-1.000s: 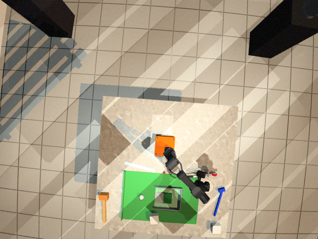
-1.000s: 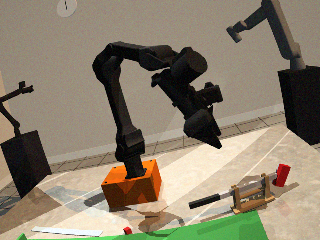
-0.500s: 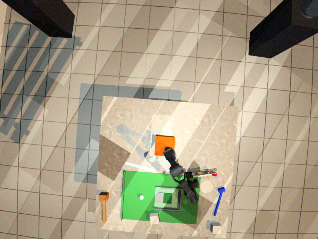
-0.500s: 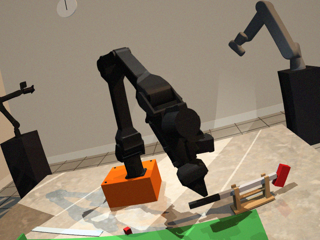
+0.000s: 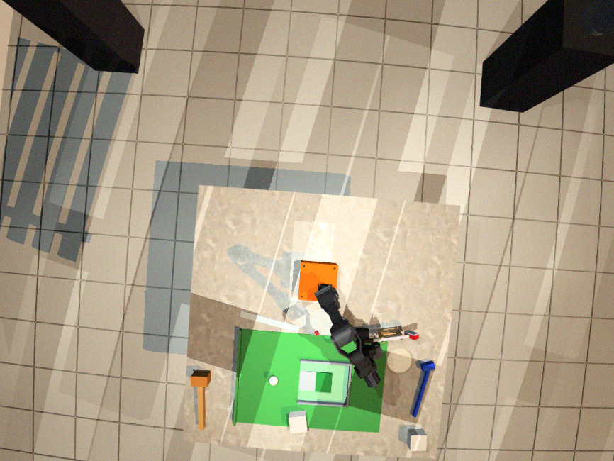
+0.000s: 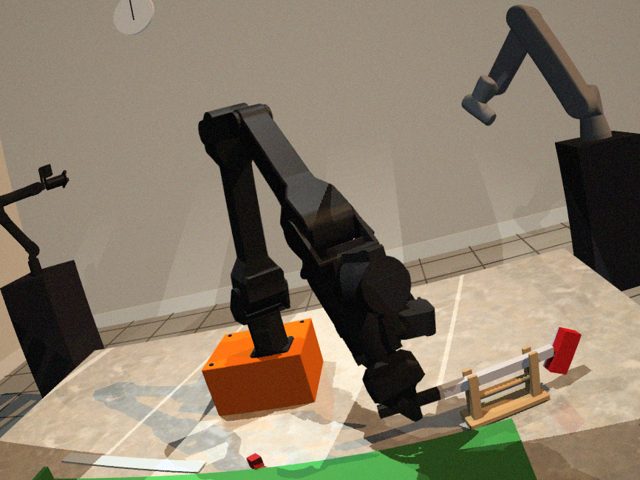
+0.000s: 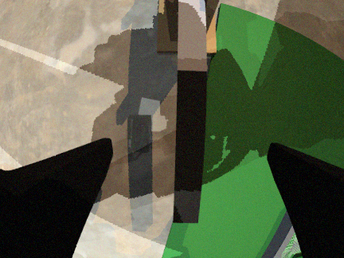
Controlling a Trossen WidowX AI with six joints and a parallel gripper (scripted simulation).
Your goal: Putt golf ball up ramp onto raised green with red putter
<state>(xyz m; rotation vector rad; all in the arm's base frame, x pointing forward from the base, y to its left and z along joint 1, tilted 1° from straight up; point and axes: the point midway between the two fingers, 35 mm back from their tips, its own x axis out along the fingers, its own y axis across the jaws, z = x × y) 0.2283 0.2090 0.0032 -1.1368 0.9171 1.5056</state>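
Now: the white strip 46 cm to the right of my gripper tip, 6 cm below it and 3 cm behind it. Round my gripper tip: red putter: 11 cm to the left, 3 cm behind; then wooden rack: 13 cm to the left, 3 cm below, 3 cm behind; then small red cube: 22 cm to the right, 5 cm below.
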